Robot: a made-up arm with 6 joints. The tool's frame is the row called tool. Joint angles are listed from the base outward. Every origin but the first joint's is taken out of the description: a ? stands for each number. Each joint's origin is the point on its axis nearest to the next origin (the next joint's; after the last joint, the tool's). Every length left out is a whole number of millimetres.
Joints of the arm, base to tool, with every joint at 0 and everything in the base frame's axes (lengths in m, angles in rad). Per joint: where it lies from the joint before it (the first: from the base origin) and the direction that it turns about. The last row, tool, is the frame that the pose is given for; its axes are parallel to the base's.
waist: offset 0 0 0.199 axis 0 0 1
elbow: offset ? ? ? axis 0 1 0
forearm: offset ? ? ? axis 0 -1 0
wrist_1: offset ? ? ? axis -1 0 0
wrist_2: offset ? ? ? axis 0 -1 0
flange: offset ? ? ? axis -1 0 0
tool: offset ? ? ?
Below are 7 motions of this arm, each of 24 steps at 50 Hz.
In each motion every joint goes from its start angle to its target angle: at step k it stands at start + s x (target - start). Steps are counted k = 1, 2, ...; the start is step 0. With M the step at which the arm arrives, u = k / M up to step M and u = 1 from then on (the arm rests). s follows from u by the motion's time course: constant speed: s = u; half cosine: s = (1 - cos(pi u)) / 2; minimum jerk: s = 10 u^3 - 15 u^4 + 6 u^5.
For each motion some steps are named. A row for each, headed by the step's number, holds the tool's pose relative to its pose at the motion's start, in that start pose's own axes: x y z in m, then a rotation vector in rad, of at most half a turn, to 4 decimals.
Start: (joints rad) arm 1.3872 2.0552 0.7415 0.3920 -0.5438 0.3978
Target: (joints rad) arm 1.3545 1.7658 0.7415 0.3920 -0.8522 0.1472
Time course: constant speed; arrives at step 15
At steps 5, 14, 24:
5: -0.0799 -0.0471 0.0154 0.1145 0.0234 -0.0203
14: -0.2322 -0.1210 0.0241 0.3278 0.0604 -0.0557
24: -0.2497 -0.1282 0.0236 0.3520 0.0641 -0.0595

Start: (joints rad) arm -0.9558 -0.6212 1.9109 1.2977 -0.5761 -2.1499
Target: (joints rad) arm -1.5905 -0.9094 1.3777 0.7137 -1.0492 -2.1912
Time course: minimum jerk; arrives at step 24
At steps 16, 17, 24:
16: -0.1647 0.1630 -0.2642 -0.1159 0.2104 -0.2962
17: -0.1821 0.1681 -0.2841 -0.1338 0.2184 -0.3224
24: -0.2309 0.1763 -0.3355 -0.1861 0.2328 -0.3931

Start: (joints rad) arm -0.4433 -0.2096 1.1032 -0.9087 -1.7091 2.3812
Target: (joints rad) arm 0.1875 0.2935 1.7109 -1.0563 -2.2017 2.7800
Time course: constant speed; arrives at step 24
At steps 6, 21, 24:
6: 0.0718 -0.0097 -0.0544 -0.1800 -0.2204 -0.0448
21: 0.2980 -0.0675 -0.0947 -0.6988 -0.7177 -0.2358
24: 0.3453 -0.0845 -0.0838 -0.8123 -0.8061 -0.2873

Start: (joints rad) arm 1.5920 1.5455 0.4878 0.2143 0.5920 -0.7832
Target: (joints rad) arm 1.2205 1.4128 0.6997 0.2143 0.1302 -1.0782
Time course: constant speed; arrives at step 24
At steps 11, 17, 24:
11: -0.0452 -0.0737 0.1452 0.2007 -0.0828 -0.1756
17: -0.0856 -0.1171 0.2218 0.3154 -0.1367 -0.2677
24: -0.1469 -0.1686 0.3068 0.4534 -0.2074 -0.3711

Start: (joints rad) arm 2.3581 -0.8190 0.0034 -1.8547 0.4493 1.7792
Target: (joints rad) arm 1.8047 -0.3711 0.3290 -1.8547 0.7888 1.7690
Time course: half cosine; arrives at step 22
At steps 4, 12, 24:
4: 0.0199 0.0049 -0.0047 -0.0283 -0.0011 -0.0600
12: 0.1512 -0.0009 -0.0397 -0.1888 -0.0241 -0.4408
24: 0.2641 -0.0627 -0.0685 -0.3079 -0.0669 -0.7829

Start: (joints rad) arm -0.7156 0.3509 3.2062 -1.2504 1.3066 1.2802
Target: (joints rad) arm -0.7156 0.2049 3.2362 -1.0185 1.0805 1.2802
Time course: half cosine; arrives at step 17
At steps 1, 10, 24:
1: 0.0008 0.0009 0.0004 0.0009 -0.0018 0.0020
10: 0.0631 0.0674 0.0354 0.0491 -0.1374 0.1460
24: 0.0985 0.1031 0.0612 0.0635 -0.2196 0.2223

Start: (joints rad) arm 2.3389 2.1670 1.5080 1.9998 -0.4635 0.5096
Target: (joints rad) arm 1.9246 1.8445 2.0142 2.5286 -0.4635 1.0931
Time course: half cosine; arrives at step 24
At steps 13, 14, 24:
13: 0.0080 0.0063 -0.3541 -0.3738 0.5505 0.0134
14: 0.0026 0.0126 -0.3925 -0.4225 0.6148 0.0372
24: -0.0520 0.0636 -0.5995 -0.7181 0.9693 0.2646

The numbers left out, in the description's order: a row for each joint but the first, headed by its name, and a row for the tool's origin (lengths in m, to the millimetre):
elbow: 0 0 0
forearm: 0 0 0.558
wrist_1: 0.479 0 0
wrist_2: 0 -0.202 0
flange: 0 0 0
tool: 0 0 0

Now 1 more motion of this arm.
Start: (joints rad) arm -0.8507 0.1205 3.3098 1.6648 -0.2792 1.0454
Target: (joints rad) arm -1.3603 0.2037 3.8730 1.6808 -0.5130 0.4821
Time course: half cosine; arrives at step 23
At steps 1, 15, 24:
1: -0.0009 -0.0011 -0.0007 0.0033 0.0015 -0.0021
15: -0.1733 -0.1144 -0.1282 0.6082 0.1405 -0.3436
24: -0.2410 -0.1195 -0.1825 0.8703 0.1422 -0.4677

